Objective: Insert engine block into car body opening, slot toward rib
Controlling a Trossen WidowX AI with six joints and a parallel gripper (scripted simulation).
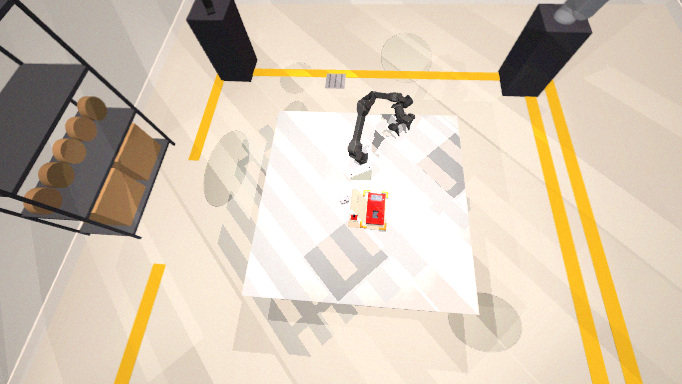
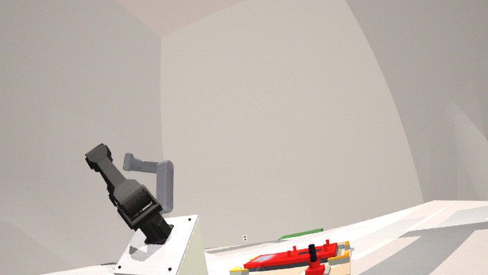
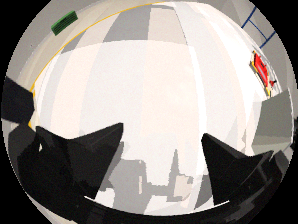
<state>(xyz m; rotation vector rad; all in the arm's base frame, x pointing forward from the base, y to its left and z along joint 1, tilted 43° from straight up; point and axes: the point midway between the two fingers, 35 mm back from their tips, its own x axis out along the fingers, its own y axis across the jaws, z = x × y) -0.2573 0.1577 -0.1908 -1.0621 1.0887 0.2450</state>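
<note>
Now: the grey engine block 490 mm ahead of my gripper tip, 360 mm to the right of it and 50 mm below it.
</note>
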